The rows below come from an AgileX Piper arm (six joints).
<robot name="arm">
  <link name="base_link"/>
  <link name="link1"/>
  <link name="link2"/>
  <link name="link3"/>
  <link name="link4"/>
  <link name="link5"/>
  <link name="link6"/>
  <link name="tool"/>
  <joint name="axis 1" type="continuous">
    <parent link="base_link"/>
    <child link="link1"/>
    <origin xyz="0 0 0.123"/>
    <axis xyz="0 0 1"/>
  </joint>
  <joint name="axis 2" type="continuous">
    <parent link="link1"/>
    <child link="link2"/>
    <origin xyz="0 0 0" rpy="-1.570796 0 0"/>
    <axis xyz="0 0 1"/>
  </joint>
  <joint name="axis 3" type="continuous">
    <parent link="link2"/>
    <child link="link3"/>
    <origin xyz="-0.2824 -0.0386 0"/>
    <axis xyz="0 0 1"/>
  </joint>
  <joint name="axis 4" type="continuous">
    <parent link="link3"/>
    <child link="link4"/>
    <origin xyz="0.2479 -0.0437 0" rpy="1.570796 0 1.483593"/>
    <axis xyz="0 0 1"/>
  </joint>
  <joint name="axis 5" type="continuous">
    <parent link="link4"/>
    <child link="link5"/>
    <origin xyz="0 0 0" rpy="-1.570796 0 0"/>
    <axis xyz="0 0 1"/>
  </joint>
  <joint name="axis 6" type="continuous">
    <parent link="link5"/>
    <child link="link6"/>
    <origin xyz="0 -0.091 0" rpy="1.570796 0 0"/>
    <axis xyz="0 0 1"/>
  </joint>
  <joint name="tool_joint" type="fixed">
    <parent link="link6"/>
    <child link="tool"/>
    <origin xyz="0 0 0"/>
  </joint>
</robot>
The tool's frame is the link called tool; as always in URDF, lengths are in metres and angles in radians. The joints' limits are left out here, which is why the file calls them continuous.
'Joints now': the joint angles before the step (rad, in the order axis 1, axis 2, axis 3, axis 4, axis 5, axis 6). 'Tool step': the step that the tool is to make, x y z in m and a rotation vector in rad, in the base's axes. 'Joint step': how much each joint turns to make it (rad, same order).
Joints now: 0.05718 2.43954 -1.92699 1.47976 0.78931 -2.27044
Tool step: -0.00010 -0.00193 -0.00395 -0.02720 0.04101 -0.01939
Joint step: 0.00000 -0.00001 0.00003 -0.06083 -0.02256 0.06489
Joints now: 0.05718 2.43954 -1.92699 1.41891 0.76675 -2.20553
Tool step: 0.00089 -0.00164 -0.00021 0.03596 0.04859 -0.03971
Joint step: -0.00177 -0.00001 0.00001 -0.00035 -0.01137 0.07072
